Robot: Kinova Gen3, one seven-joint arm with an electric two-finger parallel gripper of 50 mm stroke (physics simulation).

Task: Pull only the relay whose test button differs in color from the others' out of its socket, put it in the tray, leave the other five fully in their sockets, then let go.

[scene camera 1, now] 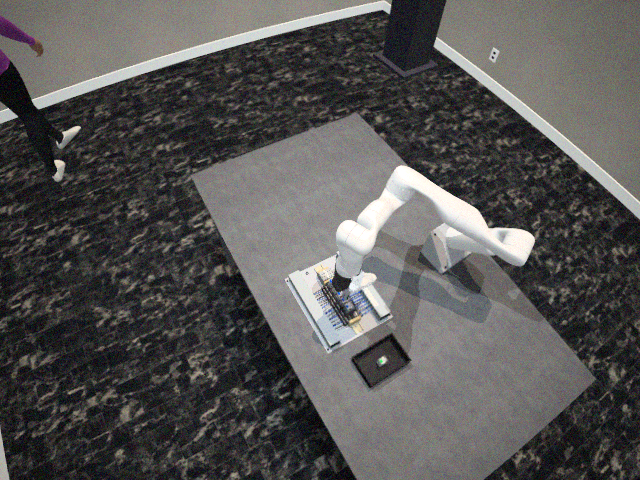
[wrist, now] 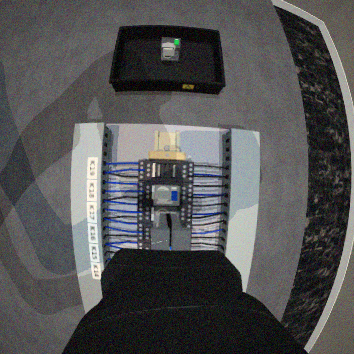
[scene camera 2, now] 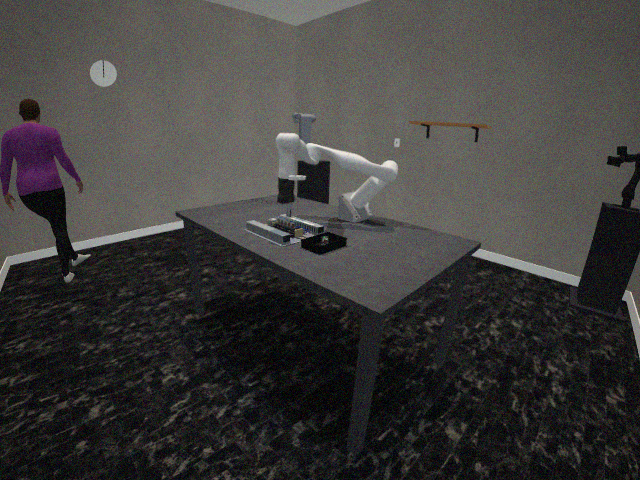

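Where they show: gripper, fingertip midpoint: point(scene camera 1: 345, 297) point(wrist: 167, 223) point(scene camera 2: 288, 216); arm's base, link origin: point(scene camera 1: 454, 236) point(scene camera 2: 356, 202).
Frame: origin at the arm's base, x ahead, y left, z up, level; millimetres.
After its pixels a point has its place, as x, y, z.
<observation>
A relay with a green button point(scene camera 1: 382, 360) {513, 210, -47} point(scene camera 2: 324, 239) {523, 217, -53} point(wrist: 170, 49) {510, 199, -52} lies in the black tray point(scene camera 1: 368, 364) {547, 189, -88} point(scene camera 2: 311, 245) {587, 205, -67} point(wrist: 137, 85) {462, 150, -75}. On the board point(wrist: 131, 134) {453, 79, -89} the socket beside label K19 point(wrist: 169, 170) {504, 25, -67} is empty. In the wrist view a relay with a blue button point(wrist: 165, 195) {497, -2, -24} sits in the socket near K18. Another relay point(wrist: 162, 216) beyond it is partly covered by my fingers. My gripper point(scene camera 2: 290, 213) {497, -28, -7} point(wrist: 167, 223) {497, -28, -7} is shut, with no object seen between the fingers, over the relay row; whether it touches a relay I cannot tell. The other relays are hidden behind it.
Raised wire ducts point(scene camera 1: 306, 301) {606, -101, -48} point(scene camera 2: 267, 231) {618, -39, -55} point(wrist: 241, 195) {594, -10, -49} run along both sides of the relay row. Blue and black wires point(wrist: 207, 203) {558, -23, -89} link them to the sockets. A person in purple point(scene camera 2: 38, 155) is away from the table point(scene camera 1: 268, 191) {458, -636, -92} point(scene camera 2: 372, 268) {556, 479, -92}.
</observation>
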